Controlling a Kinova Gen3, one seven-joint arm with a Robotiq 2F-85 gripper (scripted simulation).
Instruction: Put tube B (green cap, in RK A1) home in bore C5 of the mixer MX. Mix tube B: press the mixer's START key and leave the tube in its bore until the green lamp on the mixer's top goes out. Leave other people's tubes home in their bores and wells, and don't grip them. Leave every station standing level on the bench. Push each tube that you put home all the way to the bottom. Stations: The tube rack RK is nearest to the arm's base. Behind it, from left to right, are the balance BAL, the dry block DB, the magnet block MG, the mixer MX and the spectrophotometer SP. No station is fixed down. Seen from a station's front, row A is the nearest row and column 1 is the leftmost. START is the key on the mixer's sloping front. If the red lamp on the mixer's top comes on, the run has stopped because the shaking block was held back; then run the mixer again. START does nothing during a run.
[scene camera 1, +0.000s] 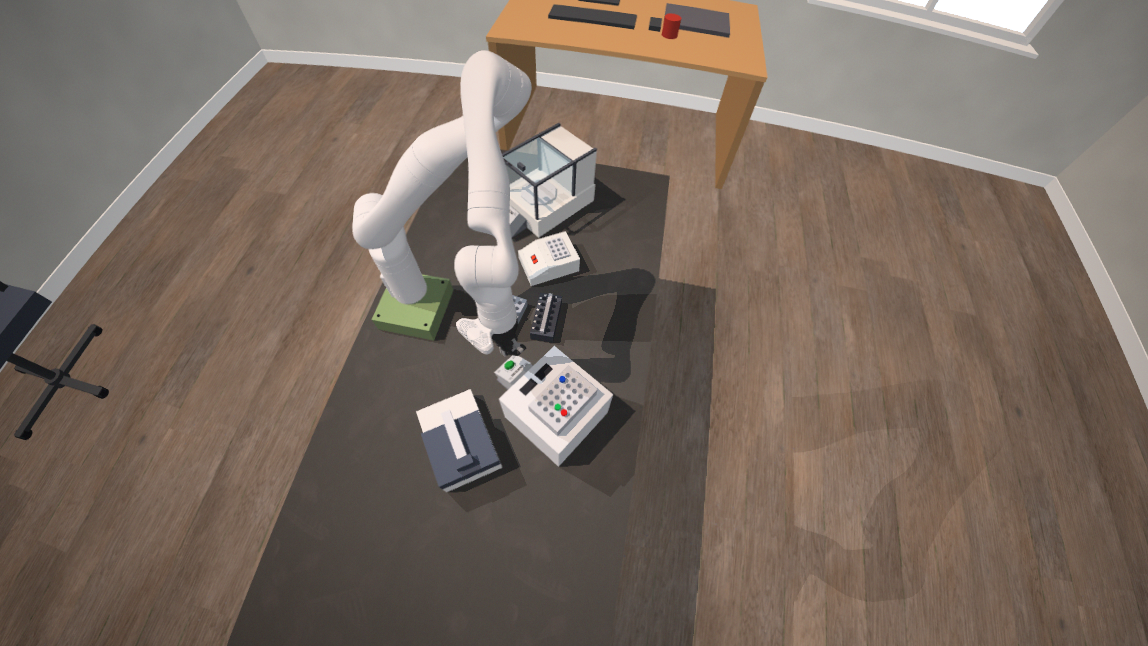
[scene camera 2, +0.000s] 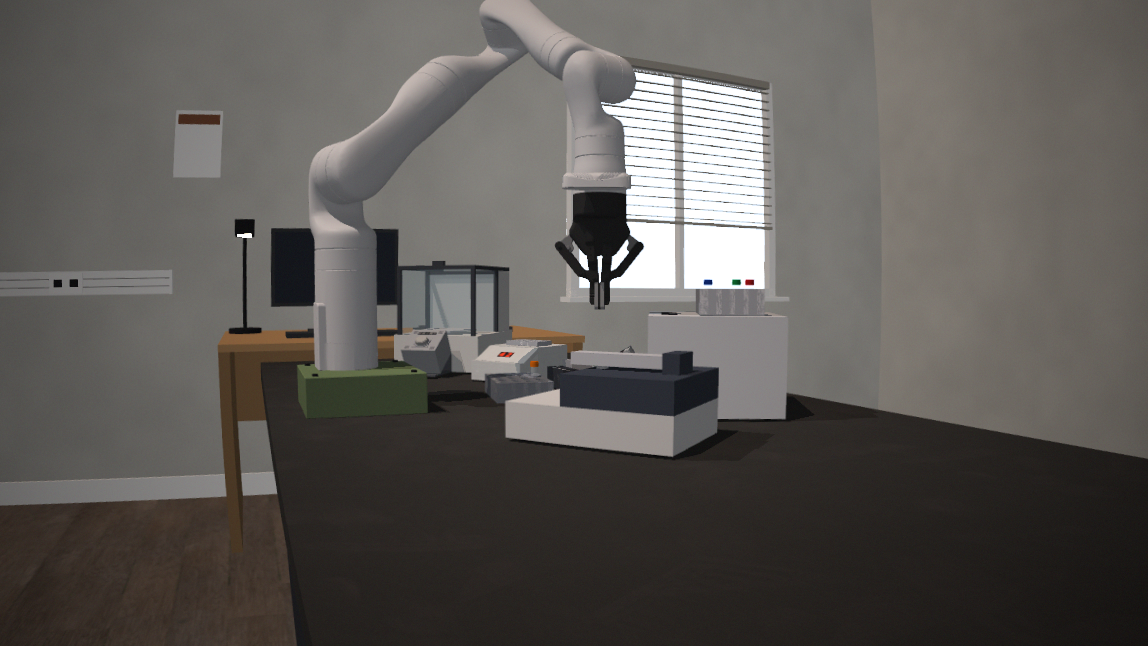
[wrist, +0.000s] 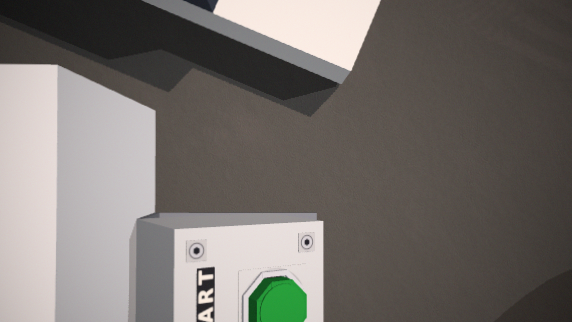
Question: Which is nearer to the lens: the magnet block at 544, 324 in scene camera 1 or the spectrophotometer SP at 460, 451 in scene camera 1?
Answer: The spectrophotometer SP.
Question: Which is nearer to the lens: the dry block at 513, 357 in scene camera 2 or the tube rack RK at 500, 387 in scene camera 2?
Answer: The tube rack RK.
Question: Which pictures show the dry block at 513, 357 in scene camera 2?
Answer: Scene camera 1 and scene camera 2 only.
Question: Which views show the spectrophotometer SP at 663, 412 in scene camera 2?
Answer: Scene camera 1, scene camera 2 and the wrist view: all of them.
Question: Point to a dry block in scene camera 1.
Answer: At 540, 265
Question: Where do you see a mixer MX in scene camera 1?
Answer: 589, 401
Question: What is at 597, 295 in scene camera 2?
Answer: My gripper.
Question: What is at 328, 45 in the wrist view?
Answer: A spectrophotometer SP.
